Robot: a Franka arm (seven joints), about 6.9 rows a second.
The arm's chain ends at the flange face. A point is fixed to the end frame.
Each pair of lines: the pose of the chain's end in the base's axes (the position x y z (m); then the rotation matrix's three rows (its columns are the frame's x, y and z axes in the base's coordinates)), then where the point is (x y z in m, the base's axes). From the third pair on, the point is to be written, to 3 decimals.
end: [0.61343 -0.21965 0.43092], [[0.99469 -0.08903 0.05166], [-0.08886 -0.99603 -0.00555], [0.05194 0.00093 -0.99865]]
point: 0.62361 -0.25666 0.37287
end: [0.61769 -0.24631 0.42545], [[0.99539 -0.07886 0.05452], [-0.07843 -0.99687 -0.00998], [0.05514 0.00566 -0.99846]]
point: 0.62841 -0.28350 0.36762
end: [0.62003 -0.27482 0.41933], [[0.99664 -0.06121 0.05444], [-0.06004 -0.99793 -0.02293], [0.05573 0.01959 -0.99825]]
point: 0.631 -0.313 0.362
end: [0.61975 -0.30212 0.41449], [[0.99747 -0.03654 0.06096], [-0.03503 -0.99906 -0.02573], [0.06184 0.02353 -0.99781]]
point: 0.632 -0.340 0.357
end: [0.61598 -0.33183 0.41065], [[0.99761 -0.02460 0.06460], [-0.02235 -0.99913 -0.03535], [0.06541 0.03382 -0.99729]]
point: 0.629 -0.370 0.354
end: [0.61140 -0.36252 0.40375], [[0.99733 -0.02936 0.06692], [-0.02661 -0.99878 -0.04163], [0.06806 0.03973 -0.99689]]
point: 0.625 -0.401 0.347
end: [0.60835 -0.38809 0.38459], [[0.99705 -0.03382 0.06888], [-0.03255 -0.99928 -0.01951], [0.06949 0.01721 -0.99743]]
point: 0.622 -0.425 0.327
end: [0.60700 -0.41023 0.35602], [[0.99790 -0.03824 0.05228], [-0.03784 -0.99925 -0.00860], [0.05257 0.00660 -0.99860]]
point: 0.619 -0.447 0.298
